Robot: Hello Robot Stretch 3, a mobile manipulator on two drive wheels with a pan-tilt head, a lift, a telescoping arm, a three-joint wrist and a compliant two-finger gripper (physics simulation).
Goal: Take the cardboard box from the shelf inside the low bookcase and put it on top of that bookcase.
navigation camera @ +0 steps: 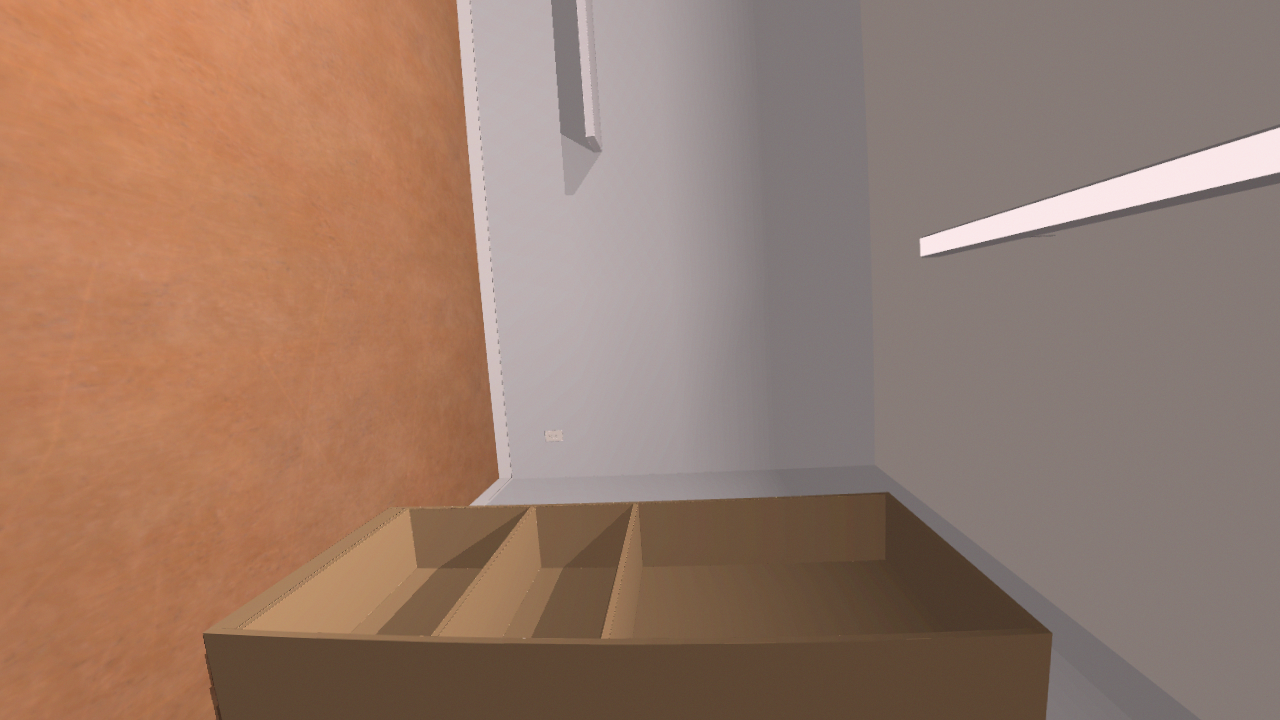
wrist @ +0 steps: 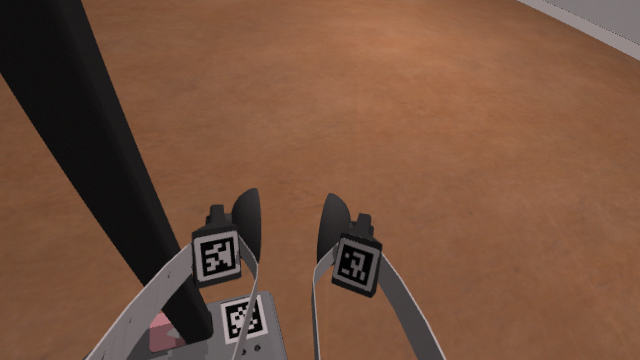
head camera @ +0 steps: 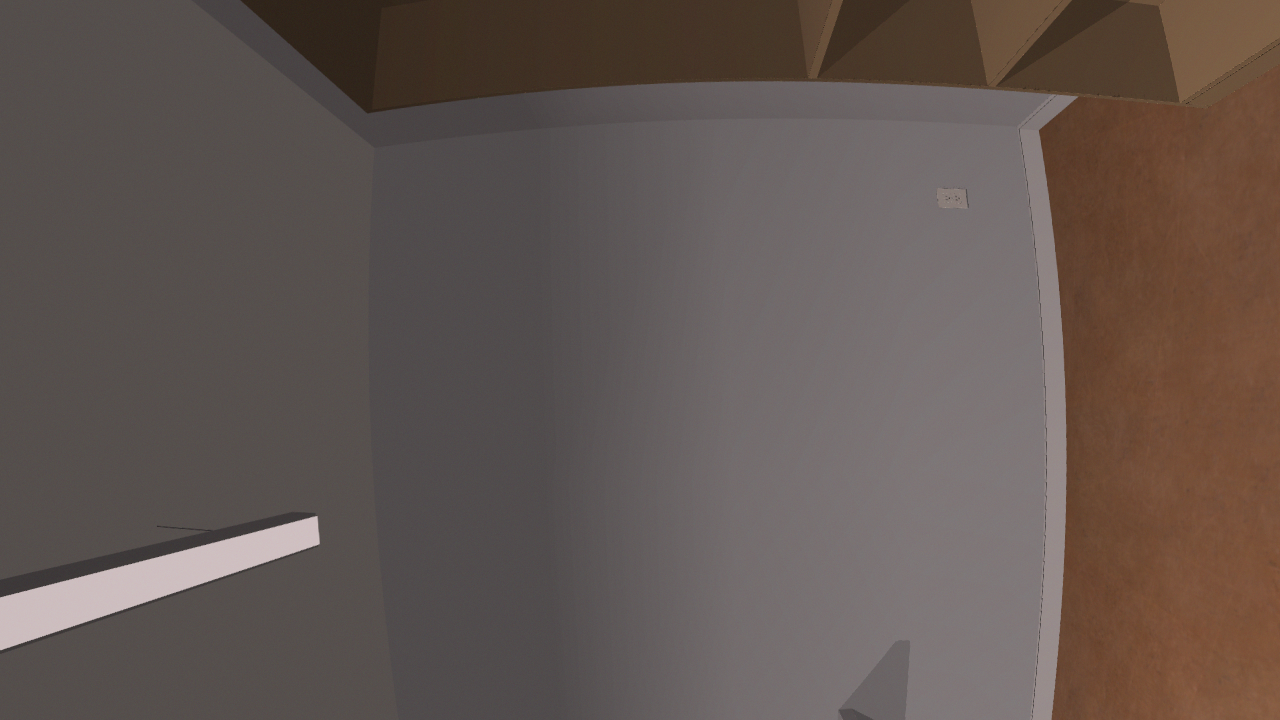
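The cardboard box does not show in the head, navigation or wrist view. A brown wooden bookcase (head camera: 581,53) (navigation camera: 626,680) shows at the top of the head view and the bottom of the navigation view, both turned sideways. It looks tall, reaching close to the ceiling, and I cannot tell it to be the low bookcase. No box shows in the visible parts of its compartments. My gripper (wrist: 292,216) is open and empty in the wrist view, with its two dark fingertips apart above the brown floor (wrist: 450,150).
The black mast (wrist: 100,125) runs down the left of the wrist view to my grey base (wrist: 275,335). Grey walls (head camera: 716,358) (navigation camera: 626,313) meet the floor at a pale baseboard (head camera: 1054,358) (navigation camera: 483,268). A white beam (head camera: 179,573) (navigation camera: 1074,197) crosses the ceiling.
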